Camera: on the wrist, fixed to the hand. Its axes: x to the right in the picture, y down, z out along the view.
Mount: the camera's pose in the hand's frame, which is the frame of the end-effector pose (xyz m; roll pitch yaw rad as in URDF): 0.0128 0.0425 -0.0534 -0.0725 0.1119 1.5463
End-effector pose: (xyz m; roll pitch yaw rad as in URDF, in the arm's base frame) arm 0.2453 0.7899 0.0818 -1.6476 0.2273 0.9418
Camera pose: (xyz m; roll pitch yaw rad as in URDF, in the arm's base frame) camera 0.2933 0.7598 0.0416 2.2366 1.2949 -1.4404
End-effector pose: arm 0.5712 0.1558 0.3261 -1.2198 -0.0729 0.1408
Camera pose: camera 0.5930 0.1230 0.2689 -0.4573 1.3129 1.3299
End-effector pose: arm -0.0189 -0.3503 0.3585 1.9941 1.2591 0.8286
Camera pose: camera -0.0002 -0.2837 0.3649 1.5987 -0.2720 0.5050
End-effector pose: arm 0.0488 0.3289 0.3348 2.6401 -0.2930 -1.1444
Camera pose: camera 0.0353 0.3306 0.4029 -2.8732 -0.5920 -2.8883
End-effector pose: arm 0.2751 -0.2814 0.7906 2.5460 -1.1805 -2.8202
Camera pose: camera 0.3285 -0.2581 0.8283 -1.9455 -0.2731 1.2306
